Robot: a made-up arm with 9 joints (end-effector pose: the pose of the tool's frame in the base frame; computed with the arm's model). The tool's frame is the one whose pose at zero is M. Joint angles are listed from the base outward.
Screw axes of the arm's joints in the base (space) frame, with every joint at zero. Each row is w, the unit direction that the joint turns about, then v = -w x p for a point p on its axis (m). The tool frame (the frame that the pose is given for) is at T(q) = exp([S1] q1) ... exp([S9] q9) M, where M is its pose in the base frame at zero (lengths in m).
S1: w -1 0 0 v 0 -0.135 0
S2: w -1 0 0 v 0 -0.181 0.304
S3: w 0 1 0 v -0.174 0 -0.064
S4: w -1 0 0 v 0 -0.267 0.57
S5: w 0 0 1 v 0.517 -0.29 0
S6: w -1 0 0 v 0 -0.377 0.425
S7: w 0 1 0 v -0.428 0 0.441
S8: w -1 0 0 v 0 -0.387 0.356
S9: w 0 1 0 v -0.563 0 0.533
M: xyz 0.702 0.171 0.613 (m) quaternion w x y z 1 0 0 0
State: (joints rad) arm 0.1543 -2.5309 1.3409 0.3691 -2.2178 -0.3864 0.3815 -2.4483 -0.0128
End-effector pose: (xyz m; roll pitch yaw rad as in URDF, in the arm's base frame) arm -0.0705 0.4782 0.2274 -1.1183 1.1876 1.9486
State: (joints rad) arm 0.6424 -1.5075 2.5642 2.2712 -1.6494 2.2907 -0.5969 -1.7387 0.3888
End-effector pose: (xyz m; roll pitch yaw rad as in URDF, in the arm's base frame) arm -0.1577 1.1867 0.2992 -1.0496 0.6470 0.9933
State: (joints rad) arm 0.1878 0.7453 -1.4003 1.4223 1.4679 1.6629 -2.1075 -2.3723 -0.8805
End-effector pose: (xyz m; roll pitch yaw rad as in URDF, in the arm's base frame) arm 0.2128 0.6631 -0.3179 -2.2699 1.1473 -1.5182
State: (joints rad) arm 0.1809 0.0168 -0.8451 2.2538 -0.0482 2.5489 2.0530 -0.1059 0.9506
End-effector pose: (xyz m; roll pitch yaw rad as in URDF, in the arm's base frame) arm 0.3062 0.9136 0.2148 1.8773 0.8146 -3.1028
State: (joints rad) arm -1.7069 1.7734 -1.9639 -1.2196 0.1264 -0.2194 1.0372 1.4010 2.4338
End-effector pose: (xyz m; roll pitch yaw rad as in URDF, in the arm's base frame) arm -0.2889 -0.0585 1.0335 -1.0004 0.0735 -0.7816
